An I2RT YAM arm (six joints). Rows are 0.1 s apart.
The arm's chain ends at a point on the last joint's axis. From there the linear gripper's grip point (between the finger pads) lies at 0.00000 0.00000 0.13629 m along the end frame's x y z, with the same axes.
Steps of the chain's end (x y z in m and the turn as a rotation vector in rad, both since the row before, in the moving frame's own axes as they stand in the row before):
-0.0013, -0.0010, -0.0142, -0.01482, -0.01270, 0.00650
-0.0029, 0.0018, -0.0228, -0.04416, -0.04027, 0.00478
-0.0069, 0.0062, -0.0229, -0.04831, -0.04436, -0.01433
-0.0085, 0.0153, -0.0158, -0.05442, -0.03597, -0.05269
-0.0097, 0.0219, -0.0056, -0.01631, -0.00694, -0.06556
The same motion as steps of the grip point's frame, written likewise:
-0.0030, 0.0010, -0.0142, -0.01482, -0.01270, 0.00650
-0.0084, 0.0078, -0.0230, -0.04416, -0.04027, 0.00478
-0.0129, 0.0128, -0.0232, -0.04831, -0.04436, -0.01433
-0.0132, 0.0228, -0.0161, -0.05442, -0.03597, -0.05269
-0.0106, 0.0242, -0.0056, -0.01631, -0.00694, -0.06556

